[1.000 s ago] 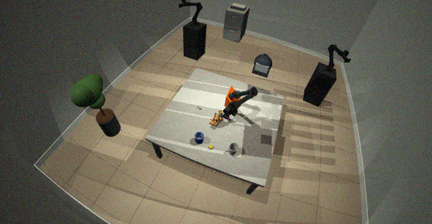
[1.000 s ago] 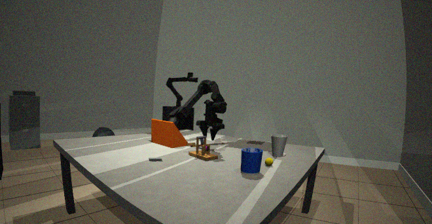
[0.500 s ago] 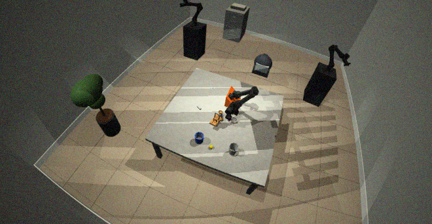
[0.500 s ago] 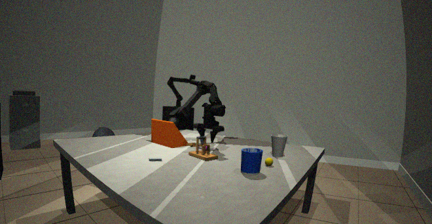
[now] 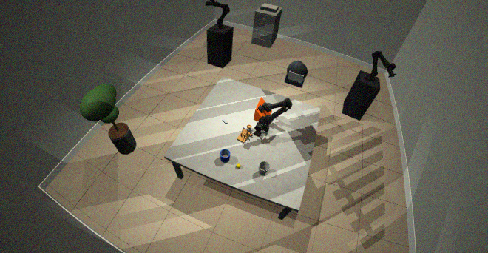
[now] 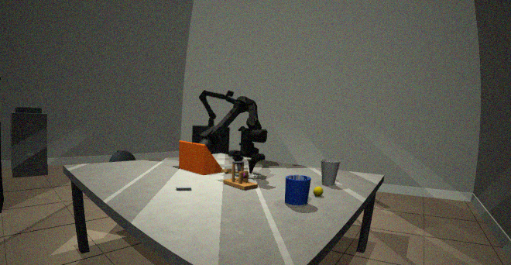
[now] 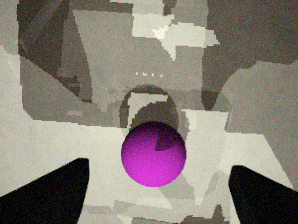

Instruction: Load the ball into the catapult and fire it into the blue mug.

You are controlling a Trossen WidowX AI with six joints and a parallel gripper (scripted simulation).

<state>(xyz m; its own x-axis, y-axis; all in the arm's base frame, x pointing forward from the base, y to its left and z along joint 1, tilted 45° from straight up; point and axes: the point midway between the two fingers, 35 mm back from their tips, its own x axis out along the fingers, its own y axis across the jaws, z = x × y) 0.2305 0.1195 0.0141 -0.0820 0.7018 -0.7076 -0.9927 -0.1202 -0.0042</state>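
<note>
My gripper tip is 2 cm above the purple ball. The rest, counted from my gripper tip: grey cup (36 cm ahead, 19 cm to the left); dark flat object (1 cm ahead, 38 cm to the right, 3 cm below); wooden catapult (4 cm ahead, 10 cm to the right, 2 cm above).
</note>
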